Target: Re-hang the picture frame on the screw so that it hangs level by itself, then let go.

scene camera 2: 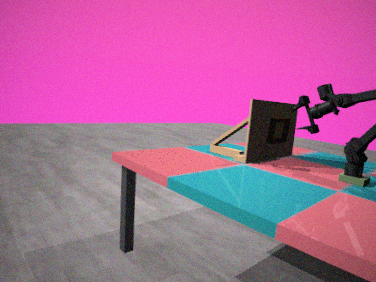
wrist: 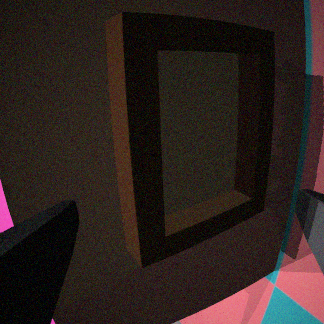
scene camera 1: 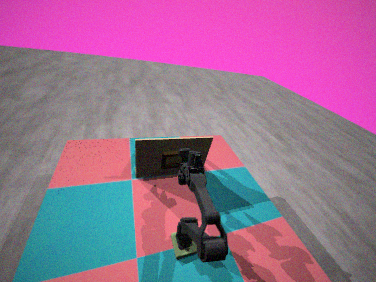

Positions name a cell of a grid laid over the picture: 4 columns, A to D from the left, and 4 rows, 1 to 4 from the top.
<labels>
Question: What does my gripper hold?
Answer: Nothing.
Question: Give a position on a tan board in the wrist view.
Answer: At A2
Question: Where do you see a brown picture frame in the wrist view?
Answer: C2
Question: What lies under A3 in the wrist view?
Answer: My gripper.
</labels>
